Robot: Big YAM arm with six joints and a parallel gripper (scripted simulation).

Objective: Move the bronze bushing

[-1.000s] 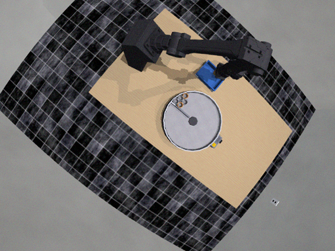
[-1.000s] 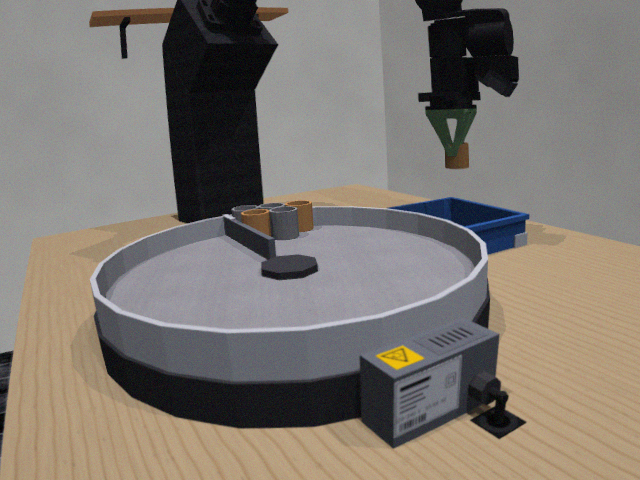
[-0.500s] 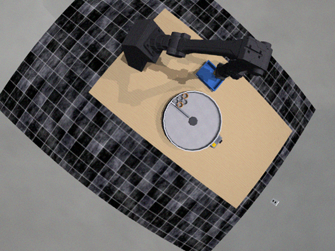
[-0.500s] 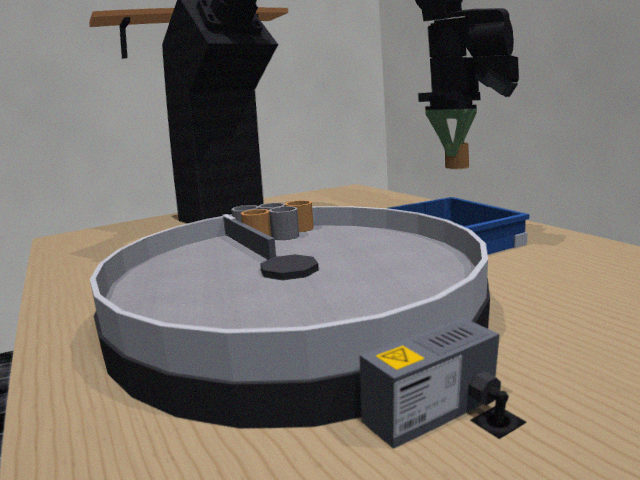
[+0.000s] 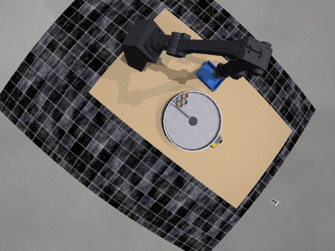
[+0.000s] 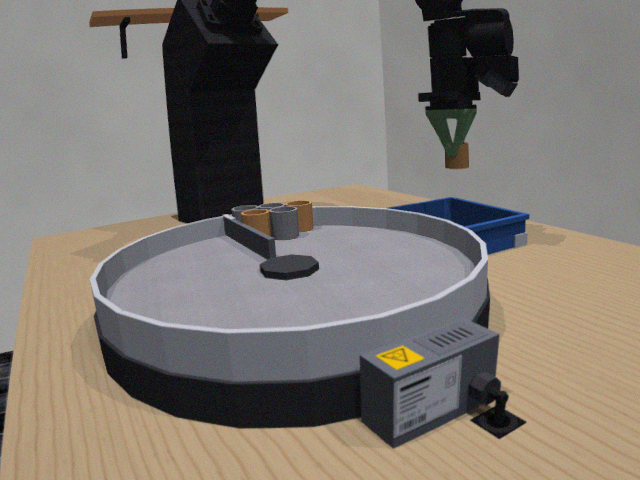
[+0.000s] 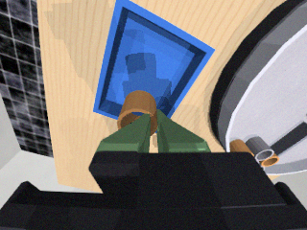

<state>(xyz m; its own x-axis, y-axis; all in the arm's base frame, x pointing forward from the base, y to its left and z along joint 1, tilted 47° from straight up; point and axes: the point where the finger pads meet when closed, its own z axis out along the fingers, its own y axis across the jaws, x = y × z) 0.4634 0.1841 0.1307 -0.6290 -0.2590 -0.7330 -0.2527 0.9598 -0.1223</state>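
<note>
Now: hand 1 cm past the blue crate, 1 cm to the right of it and 12 cm above it.
</note>
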